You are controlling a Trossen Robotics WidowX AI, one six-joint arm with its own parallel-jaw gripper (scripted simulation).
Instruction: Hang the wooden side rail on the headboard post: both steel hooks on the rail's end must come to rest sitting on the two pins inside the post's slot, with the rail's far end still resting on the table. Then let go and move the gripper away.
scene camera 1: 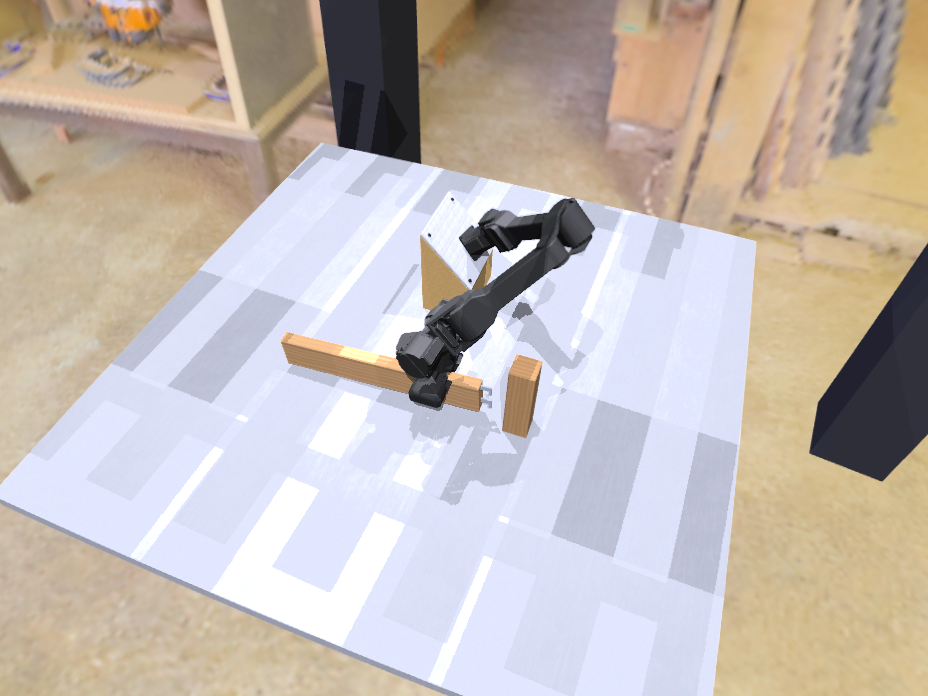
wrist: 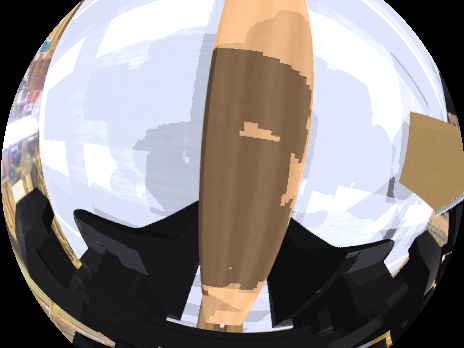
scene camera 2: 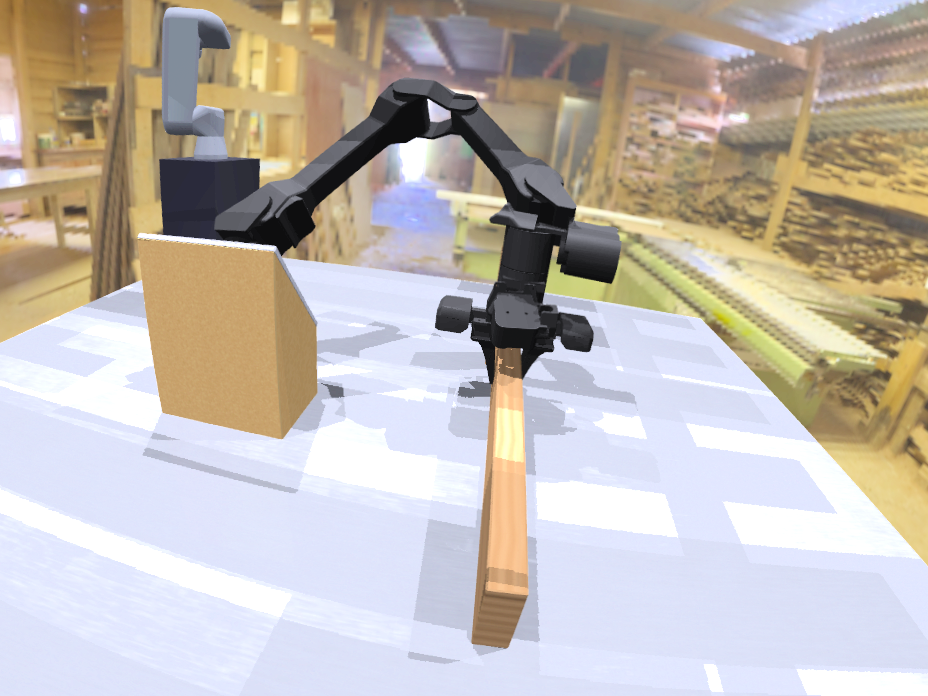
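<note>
There's a wooden side rail in the pictures, and a headboard post as well, and they show my gripper too, which you'd find in scene camera 1 and in the wrist view.
</note>
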